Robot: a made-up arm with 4 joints.
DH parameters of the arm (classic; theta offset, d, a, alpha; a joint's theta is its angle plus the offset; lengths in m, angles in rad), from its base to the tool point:
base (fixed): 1.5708 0.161 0 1.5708
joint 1: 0 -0.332 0.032 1.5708
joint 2: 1.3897 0 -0.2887 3.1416
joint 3: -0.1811 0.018 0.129 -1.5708
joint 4: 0 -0.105 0.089 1.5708
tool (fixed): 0 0.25 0 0
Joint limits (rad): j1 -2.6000..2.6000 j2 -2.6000..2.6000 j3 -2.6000..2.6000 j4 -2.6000..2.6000
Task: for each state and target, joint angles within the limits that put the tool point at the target. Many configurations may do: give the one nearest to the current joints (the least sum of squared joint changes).
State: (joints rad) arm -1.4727 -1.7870 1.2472 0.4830
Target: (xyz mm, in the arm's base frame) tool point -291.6 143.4 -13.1
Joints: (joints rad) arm -2.0236 -1.8169 0.3130 0.4462
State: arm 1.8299 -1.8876 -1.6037 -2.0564
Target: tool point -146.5 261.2 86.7
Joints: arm 2.5021 -2.4259 -2.0405 -2.3580
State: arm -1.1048 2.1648 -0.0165 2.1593
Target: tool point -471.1 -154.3 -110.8
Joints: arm -1.2966 2.1537 -0.2789 2.3599
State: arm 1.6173 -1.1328 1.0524 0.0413
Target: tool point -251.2 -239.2 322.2
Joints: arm 0.7595 -1.5777 0.4340 -0.2265
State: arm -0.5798 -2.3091 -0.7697 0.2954
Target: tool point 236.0 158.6 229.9
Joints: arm -0.6409 -2.4390 -1.5977 0.7079
